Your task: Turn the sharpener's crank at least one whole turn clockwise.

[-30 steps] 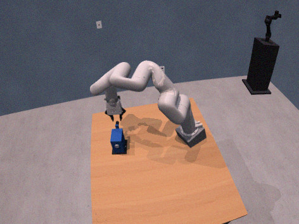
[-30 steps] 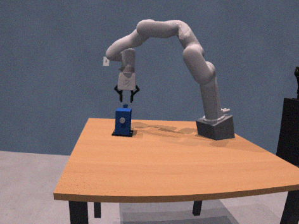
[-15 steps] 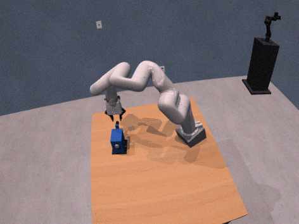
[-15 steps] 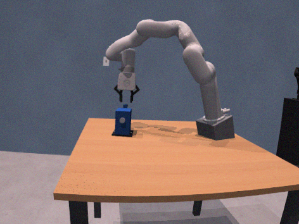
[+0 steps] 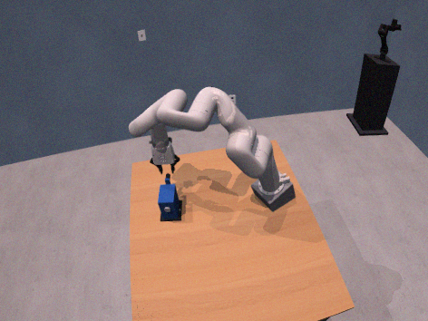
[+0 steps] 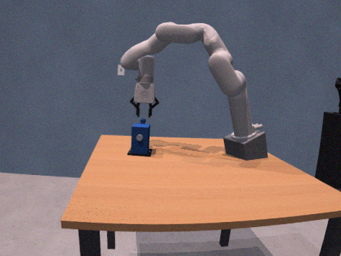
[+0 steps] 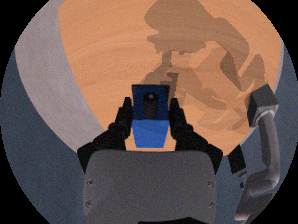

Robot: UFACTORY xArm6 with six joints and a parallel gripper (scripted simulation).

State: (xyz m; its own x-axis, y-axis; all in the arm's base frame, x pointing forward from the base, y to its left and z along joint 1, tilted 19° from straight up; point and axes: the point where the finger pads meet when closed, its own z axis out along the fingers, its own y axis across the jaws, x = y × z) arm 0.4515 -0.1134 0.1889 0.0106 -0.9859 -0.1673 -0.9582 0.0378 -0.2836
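Right now my hand is 2 cm to the right of the crank knob and 4 cm above it.
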